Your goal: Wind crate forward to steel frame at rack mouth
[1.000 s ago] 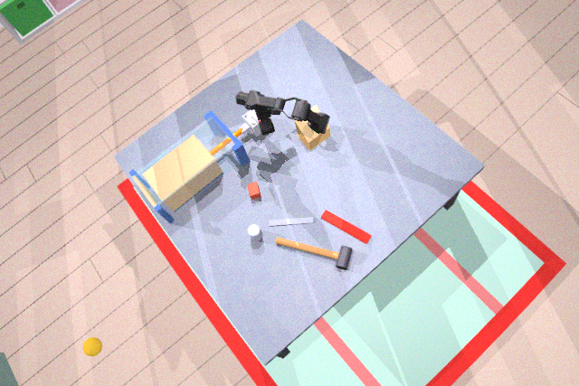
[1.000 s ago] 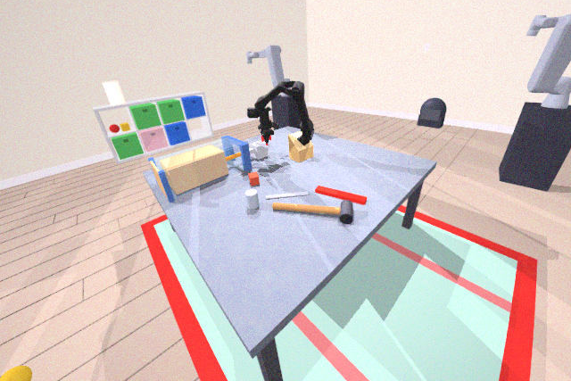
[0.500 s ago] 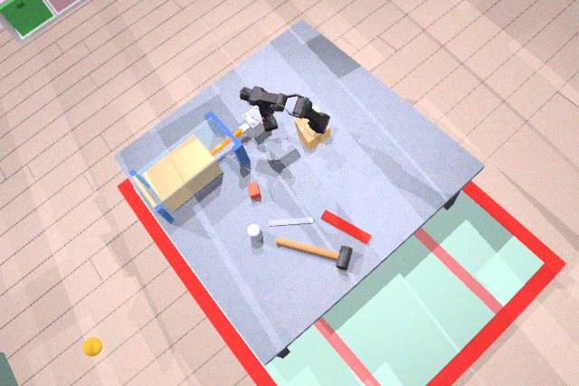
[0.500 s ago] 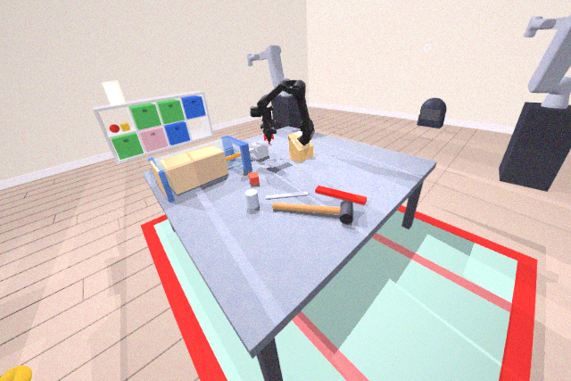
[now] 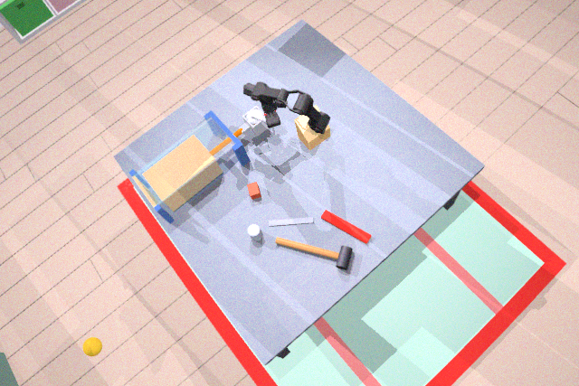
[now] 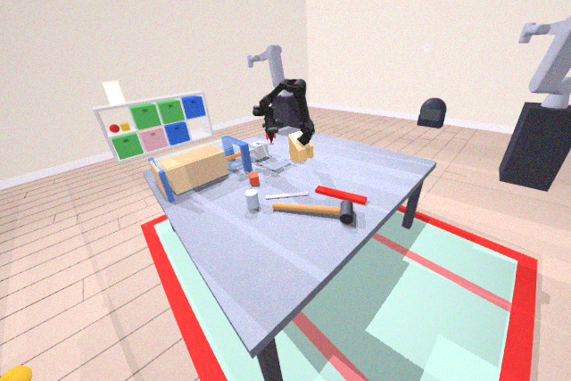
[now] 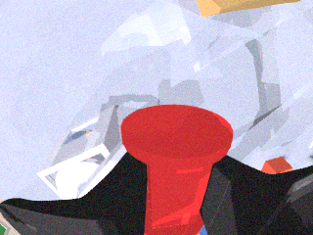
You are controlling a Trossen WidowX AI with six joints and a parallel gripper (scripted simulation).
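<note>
Now: the white crank handle 10 mm ahead of my gripper tip, 40 mm to the right of it and 10 mm below it. The rest, counted from my gripper tip: white bar 290 mm ahead, 380 mm to the left, 110 mm below; red knob 20 mm above; white winch 20 mm ahead, 100 mm to the right, 80 mm below.
</note>
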